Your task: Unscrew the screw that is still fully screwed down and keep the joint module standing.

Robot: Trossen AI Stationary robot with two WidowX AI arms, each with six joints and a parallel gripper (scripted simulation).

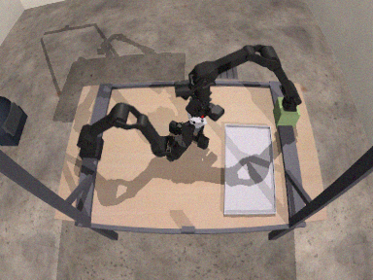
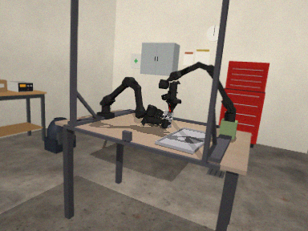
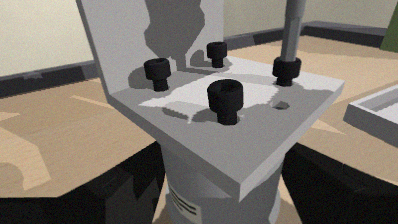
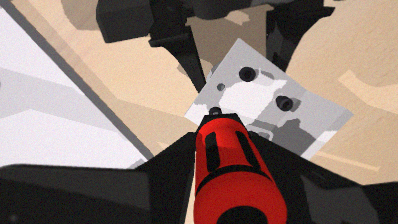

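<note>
The red screwdriver lies 3 cm below my right hand. The rest, counted from my right hand: dark frame rail 28 cm ahead, 1 cm to the left, 14 cm below; joint module 1 cm ahead, 2 cm to the left, 12 cm below; l-shaped bracket 2 cm ahead, 2 cm to the left, 8 cm below.
Right now my left hand is 20 mm short of the joint module, 20 mm to the left of it and 10 mm above it. Also, from my left hand: red screwdriver: 10 mm ahead, 40 mm to the right, 90 mm above; then dark frame rail: 280 mm ahead, 30 mm to the right, 30 mm below; then l-shaped bracket: 20 mm ahead, 20 mm to the right, 40 mm above.
</note>
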